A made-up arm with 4 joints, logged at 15 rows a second.
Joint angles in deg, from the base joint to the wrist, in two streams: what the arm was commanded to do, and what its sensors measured. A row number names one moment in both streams.
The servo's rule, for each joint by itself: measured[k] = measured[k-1] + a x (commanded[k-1-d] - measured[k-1]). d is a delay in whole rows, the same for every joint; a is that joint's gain. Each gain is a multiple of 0.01, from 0.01 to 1. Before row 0 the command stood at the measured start. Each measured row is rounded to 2 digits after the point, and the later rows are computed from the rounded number. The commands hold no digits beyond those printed.
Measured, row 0: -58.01, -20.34, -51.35, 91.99
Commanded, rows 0 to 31: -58.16, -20.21, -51.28, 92.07; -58.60, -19.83, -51.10, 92.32; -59.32, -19.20, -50.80, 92.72; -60.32, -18.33, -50.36, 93.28; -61.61, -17.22, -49.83, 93.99; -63.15, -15.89, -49.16, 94.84; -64.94, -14.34, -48.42, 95.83; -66.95, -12.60, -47.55, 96.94; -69.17, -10.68, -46.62, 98.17; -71.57, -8.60, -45.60, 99.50; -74.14, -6.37, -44.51, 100.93; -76.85, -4.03, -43.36, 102.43; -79.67, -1.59, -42.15, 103.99; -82.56, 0.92, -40.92, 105.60; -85.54, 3.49, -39.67, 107.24; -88.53, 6.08, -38.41, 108.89; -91.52, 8.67, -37.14, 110.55; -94.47, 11.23, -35.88, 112.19; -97.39, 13.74, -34.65, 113.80; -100.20, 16.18, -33.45, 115.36; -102.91, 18.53, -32.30, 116.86; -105.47, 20.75, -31.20, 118.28; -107.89, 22.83, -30.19, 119.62; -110.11, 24.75, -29.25, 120.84; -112.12, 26.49, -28.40, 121.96; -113.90, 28.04, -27.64, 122.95; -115.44, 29.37, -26.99, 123.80; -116.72, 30.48, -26.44, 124.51; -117.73, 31.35, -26.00, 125.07; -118.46, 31.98, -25.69, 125.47; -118.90, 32.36, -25.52, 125.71; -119.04, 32.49, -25.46, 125.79
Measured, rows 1 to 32: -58.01, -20.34, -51.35, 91.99; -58.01, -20.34, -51.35, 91.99; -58.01, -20.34, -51.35, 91.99; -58.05, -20.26, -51.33, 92.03; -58.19, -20.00, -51.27, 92.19; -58.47, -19.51, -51.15, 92.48; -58.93, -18.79, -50.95, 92.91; -59.60, -17.83, -50.67, 93.49; -60.49, -16.65, -50.29, 94.22; -61.60, -15.24, -49.82, 95.09; -62.94, -13.63, -49.25, 96.09; -64.50, -11.83, -48.59, 97.21; -66.27, -9.86, -47.84, 98.45; -68.24, -7.73, -47.01, 99.79; -70.39, -5.47, -46.10, 101.22; -72.71, -3.10, -45.11, 102.72; -75.17, -0.65, -44.06, 104.28; -77.76, 1.88, -42.96, 105.88; -80.45, 4.44, -41.82, 107.51; -83.22, 7.02, -40.65, 109.15; -86.03, 9.59, -39.46, 110.79; -88.87, 12.12, -38.26, 112.42; -91.70, 14.60, -37.06, 114.01; -94.50, 17.00, -35.87, 115.55; -97.24, 19.29, -34.70, 117.02; -99.90, 21.45, -33.57, 118.42; -102.45, 23.46, -32.49, 119.73; -104.87, 25.31, -31.47, 120.93; -107.13, 26.98, -30.51, 122.02; -109.21, 28.44, -29.63, 122.98; -111.09, 29.68, -28.83, 123.81; -112.75, 30.70, -28.12, 124.49
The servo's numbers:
d 3
a 0.25 0.61 0.25 0.54

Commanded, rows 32 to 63: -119.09, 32.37, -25.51, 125.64; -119.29, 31.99, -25.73, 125.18; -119.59, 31.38, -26.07, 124.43; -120.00, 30.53, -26.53, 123.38; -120.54, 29.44, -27.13, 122.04; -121.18, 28.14, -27.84, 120.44; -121.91, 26.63, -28.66, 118.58; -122.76, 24.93, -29.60, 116.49; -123.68, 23.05, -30.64, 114.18; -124.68, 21.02, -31.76, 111.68; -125.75, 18.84, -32.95, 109.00; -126.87, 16.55, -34.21, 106.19; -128.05, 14.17, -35.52, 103.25; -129.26, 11.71, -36.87, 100.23; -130.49, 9.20, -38.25, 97.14; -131.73, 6.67, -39.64, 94.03; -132.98, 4.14, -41.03, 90.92; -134.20, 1.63, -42.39, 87.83; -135.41, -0.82, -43.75, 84.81; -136.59, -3.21, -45.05, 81.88; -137.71, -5.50, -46.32, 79.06; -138.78, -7.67, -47.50, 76.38; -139.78, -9.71, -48.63, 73.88; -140.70, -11.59, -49.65, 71.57; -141.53, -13.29, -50.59, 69.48; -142.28, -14.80, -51.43, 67.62; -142.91, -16.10, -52.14, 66.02; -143.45, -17.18, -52.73, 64.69; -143.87, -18.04, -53.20, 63.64; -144.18, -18.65, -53.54, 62.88; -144.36, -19.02, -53.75, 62.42; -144.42, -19.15, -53.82, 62.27
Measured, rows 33 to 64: -114.18, 31.48, -27.51, 125.02; -115.36, 32.02, -27.01, 125.39; -116.28, 32.31, -26.62, 125.61; -116.98, 32.35, -26.34, 125.63; -117.56, 32.13, -26.19, 125.39; -118.07, 31.67, -26.16, 124.87; -118.55, 30.97, -26.25, 124.07; -119.05, 30.04, -26.47, 122.97; -119.58, 28.88, -26.81, 121.60; -120.16, 27.51, -27.27, 119.97; -120.81, 25.94, -27.85, 118.09; -121.53, 24.18, -28.55, 115.98; -122.32, 22.25, -29.35, 113.66; -123.18, 20.17, -30.25, 111.14; -124.10, 17.96, -31.24, 108.47; -125.09, 15.65, -32.31, 105.65; -126.13, 13.25, -33.45, 102.72; -127.22, 10.78, -34.65, 99.71; -128.35, 8.27, -35.90, 96.64; -129.51, 5.75, -37.18, 93.55; -130.68, 3.24, -38.48, 90.46; -131.86, 0.76, -39.80, 87.41; -133.04, -1.66, -41.11, 84.42; -134.21, -4.00, -42.41, 81.53; -135.35, -6.24, -43.68, 78.75; -136.46, -8.36, -44.92, 76.12; -137.52, -10.33, -46.10, 73.66; -138.52, -12.14, -47.22, 71.40; -139.46, -13.76, -48.27, 69.36; -140.32, -15.19, -49.24, 67.56; -141.10, -16.40, -50.11, 66.01; -141.79, -17.40, -50.88, 64.73
